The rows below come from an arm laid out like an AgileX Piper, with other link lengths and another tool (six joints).
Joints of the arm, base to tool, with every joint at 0 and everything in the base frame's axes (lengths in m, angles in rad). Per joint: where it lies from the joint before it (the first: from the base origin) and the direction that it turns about. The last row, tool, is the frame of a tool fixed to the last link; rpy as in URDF.
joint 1: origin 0 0 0.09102 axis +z
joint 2: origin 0 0 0 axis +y
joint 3: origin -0.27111 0 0.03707 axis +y
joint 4: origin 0.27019 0 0.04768 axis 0.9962 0 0.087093
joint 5: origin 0 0 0 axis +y
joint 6: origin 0.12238 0 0.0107 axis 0.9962 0 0.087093
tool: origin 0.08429 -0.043 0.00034 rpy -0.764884 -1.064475 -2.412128
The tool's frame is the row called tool.
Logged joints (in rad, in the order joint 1, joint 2, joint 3, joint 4, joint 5, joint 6), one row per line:
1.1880, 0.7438, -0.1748, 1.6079, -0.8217, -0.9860
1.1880, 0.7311, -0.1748, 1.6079, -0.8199, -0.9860
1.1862, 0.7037, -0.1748, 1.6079, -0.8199, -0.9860
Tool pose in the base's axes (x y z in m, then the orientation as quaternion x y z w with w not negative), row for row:
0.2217, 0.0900, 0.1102, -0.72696, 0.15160, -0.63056, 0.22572
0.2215, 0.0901, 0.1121, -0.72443, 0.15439, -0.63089, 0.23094
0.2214, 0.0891, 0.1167, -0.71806, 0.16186, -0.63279, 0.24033
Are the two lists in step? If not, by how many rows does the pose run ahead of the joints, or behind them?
They are in step.
